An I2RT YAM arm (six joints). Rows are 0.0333 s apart.
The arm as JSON. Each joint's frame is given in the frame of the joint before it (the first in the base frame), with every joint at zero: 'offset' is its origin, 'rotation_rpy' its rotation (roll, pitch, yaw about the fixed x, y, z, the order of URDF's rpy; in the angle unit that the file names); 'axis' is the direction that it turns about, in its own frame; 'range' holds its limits. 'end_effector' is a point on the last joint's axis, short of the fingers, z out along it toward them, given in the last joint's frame.
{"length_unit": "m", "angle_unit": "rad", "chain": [
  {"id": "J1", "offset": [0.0, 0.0, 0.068], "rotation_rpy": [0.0, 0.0, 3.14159], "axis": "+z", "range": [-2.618, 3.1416]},
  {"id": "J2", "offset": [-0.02, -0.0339, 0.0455], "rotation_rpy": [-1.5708, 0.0, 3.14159], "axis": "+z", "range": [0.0, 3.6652]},
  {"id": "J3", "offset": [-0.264, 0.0, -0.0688], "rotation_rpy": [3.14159, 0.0, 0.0], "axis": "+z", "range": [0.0, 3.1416]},
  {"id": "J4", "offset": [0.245, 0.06, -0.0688], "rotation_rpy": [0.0, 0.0, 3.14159], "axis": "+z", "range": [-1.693, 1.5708]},
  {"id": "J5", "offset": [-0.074, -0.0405, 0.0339], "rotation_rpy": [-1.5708, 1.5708, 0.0], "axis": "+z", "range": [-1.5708, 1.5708]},
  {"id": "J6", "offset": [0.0, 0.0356, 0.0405], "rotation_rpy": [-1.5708, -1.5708, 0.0], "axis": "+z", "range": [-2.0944, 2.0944]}
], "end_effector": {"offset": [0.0, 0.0, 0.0], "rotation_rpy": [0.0, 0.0, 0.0]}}
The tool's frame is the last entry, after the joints.
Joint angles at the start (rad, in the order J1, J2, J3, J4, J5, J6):
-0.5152 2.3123 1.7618 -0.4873 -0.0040 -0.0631
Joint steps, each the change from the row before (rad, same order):
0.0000 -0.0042 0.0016 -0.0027 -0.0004 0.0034
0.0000 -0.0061 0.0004 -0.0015 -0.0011 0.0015
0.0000 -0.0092 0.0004 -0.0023 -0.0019 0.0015
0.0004 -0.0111 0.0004 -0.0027 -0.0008 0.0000
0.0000 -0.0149 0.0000 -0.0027 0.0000 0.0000
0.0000 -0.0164 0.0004 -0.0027 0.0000 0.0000
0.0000 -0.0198 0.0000 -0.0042 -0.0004 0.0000
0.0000 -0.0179 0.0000 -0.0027 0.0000 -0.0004
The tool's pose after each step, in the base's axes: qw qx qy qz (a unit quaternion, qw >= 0); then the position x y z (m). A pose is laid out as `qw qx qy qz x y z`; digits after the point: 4 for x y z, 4 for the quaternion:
0.2546 0.2172 0.9395 -0.0731 0.4300 -0.2433 0.1391
0.2571 0.2176 0.9387 -0.0730 0.4299 -0.2432 0.1420
0.2608 0.2178 0.9377 -0.0730 0.4295 -0.2429 0.1464
0.2650 0.2172 0.9366 -0.0737 0.4291 -0.2424 0.1516
0.2706 0.2168 0.9349 -0.0754 0.4284 -0.2420 0.1584
0.2771 0.2163 0.9330 -0.0773 0.4275 -0.2415 0.1661
0.2843 0.2157 0.9308 -0.0792 0.4262 -0.2407 0.1752
0.2912 0.2150 0.9286 -0.0814 0.4250 -0.2400 0.1834

